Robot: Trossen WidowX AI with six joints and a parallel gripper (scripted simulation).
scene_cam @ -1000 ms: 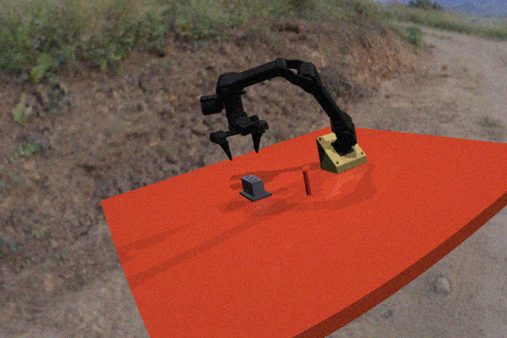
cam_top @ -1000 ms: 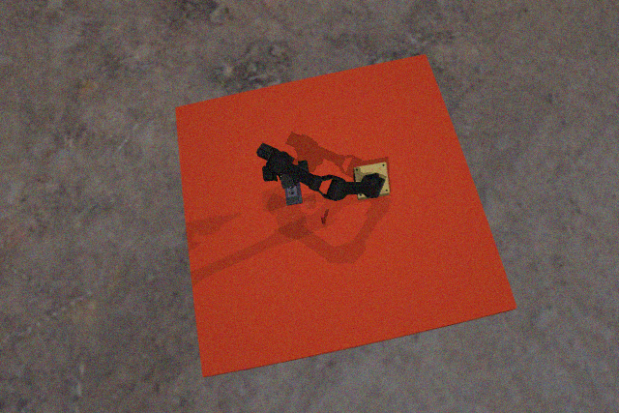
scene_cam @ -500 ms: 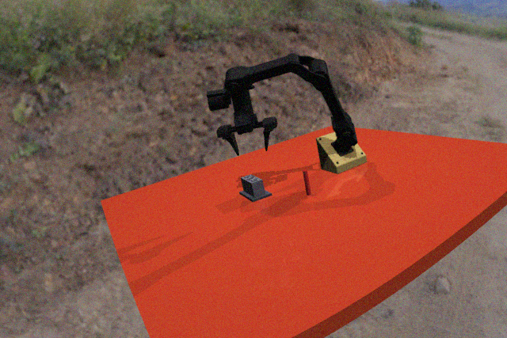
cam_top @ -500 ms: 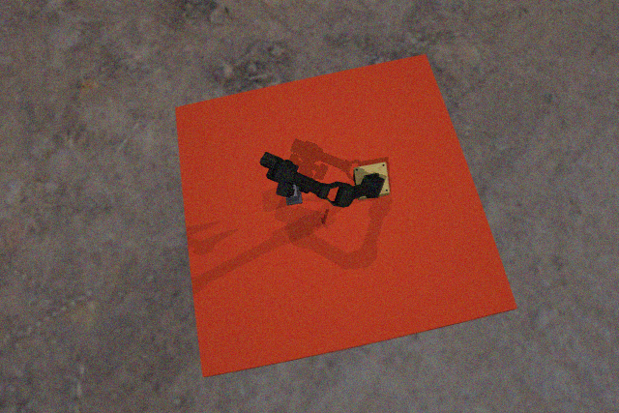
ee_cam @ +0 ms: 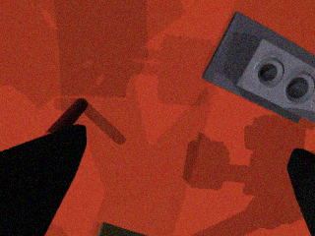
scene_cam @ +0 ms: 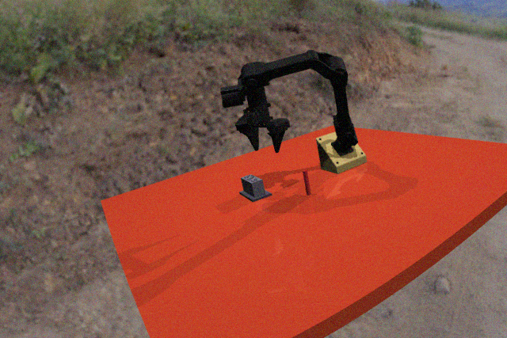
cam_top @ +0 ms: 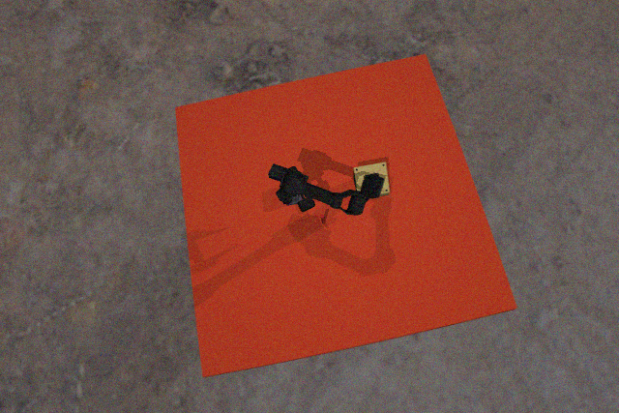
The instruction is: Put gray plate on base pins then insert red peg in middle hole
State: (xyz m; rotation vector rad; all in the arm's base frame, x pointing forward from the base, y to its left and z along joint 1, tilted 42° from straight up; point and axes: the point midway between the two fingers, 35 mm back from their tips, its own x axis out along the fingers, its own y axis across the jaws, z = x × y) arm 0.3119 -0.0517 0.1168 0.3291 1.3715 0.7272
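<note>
The red peg lies 70 mm behind my gripper tip, 80 mm to the left of it and 110 mm below it. Also, from my gripper tip: gray plate (30 mm ahead, 90 mm to the right, 110 mm below); base (30 mm ahead, 90 mm to the right, 140 mm below).
</note>
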